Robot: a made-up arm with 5 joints. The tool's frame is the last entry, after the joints. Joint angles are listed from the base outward.
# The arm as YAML. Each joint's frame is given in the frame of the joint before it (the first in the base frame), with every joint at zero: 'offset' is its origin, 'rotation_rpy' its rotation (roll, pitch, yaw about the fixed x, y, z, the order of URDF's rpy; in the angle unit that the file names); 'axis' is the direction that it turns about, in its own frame. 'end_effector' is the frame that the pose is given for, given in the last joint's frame.
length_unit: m
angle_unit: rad
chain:
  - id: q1
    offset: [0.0, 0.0, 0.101]
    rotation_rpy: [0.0, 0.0, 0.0]
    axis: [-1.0, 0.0, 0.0]
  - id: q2
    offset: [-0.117, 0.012, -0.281]
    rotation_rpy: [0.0, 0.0, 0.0]
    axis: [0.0, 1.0, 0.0]
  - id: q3
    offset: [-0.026, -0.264, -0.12]
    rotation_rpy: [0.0, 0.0, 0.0]
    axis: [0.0, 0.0, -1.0]
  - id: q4
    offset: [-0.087, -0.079, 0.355]
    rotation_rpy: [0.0, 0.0, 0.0]
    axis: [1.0, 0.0, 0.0]
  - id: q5
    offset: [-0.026, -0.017, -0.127]
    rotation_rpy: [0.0, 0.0, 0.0]
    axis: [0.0, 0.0, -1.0]
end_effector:
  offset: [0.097, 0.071, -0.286]
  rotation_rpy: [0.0, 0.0, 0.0]
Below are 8 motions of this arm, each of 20 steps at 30 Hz.
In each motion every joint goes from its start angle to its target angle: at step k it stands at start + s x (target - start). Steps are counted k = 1, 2, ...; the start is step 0. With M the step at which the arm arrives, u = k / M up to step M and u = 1 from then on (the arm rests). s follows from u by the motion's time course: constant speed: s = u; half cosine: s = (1 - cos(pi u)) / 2; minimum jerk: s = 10 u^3 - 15 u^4 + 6 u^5.
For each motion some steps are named. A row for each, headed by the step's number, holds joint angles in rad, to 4 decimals.
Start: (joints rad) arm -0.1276 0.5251 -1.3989 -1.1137 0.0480
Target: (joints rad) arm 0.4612 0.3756 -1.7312 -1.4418 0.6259
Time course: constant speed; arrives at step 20
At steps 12, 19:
12: 0.2257 0.4354 -1.5983 -1.3106 0.3947
19: 0.4318 0.3831 -1.7146 -1.4254 0.5970

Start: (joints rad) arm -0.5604 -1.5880 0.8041 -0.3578 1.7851
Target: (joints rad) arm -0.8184 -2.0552 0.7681 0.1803 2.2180
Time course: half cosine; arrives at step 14
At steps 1, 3, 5, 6, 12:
1: -0.5636 -1.5939 0.8036 -0.3511 1.7905
3: -0.5885 -1.6390 0.8002 -0.2991 1.8323
5: -0.6334 -1.7202 0.7939 -0.2055 1.9076
6: -0.6607 -1.7696 0.7901 -0.1486 1.9534
12: -0.8056 -2.0321 0.7699 0.1537 2.1966

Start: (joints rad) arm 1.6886 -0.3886 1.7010 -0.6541 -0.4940
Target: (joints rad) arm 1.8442 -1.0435 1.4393 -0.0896 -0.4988
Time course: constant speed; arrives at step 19
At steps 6, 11, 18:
6: 1.7377 -0.5954 1.6184 -0.4758 -0.4955
11: 1.7787 -0.7678 1.5495 -0.3273 -0.4968
18: 1.8360 -1.0090 1.4531 -0.1193 -0.4985

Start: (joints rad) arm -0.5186 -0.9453 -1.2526 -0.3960 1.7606
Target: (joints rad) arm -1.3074 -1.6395 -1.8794 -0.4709 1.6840
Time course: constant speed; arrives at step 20
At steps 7, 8, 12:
7: -0.7947 -1.1883 -1.4720 -0.4222 1.7338
8: -0.8341 -1.2230 -1.5033 -0.4260 1.7300
12: -0.9919 -1.3618 -1.6287 -0.4409 1.7146

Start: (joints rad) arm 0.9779 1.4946 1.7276 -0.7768 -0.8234
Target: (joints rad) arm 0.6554 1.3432 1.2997 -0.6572 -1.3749
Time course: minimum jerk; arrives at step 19
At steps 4, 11, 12, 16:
4: 0.9565 1.4846 1.6992 -0.7689 -0.8600
11: 0.7697 1.3969 1.4514 -0.6996 -1.1794
12: 0.7407 1.3832 1.4129 -0.6888 -1.2291
16: 0.6653 1.3478 1.3128 -0.6609 -1.3580

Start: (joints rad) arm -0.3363 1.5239 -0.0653 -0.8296 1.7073
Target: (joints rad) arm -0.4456 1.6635 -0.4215 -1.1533 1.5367
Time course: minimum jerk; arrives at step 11
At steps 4, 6, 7, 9, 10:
4: -0.3644 1.5597 -0.1567 -0.9127 1.6635
6: -0.4002 1.6055 -0.2736 -1.0189 1.6075
7: -0.4175 1.6277 -0.3301 -1.0702 1.5805
9: -0.4407 1.6572 -0.4055 -1.1388 1.5444
10: -0.4449 1.6626 -0.4192 -1.1512 1.5378

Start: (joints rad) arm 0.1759 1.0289 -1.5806 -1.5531 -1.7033
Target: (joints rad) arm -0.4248 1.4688 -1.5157 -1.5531 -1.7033
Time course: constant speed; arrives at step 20
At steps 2, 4, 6, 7, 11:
2: 0.1158 1.0729 -1.5741 -1.5531 -1.7033
4: 0.0558 1.1169 -1.5676 -1.5531 -1.7033
6: -0.0043 1.1609 -1.5611 -1.5531 -1.7033
7: -0.0343 1.1829 -1.5579 -1.5531 -1.7033
11: -0.1545 1.2708 -1.5449 -1.5531 -1.7033

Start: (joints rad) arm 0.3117 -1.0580 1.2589 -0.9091 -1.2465
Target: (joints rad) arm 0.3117 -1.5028 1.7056 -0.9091 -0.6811
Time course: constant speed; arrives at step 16
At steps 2, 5, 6, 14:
2: 0.3117 -1.1136 1.3147 -0.9091 -1.1758
5: 0.3117 -1.1970 1.3985 -0.9091 -1.0698
6: 0.3117 -1.2248 1.4264 -0.9091 -1.0345
14: 0.3117 -1.4472 1.6498 -0.9091 -0.7518

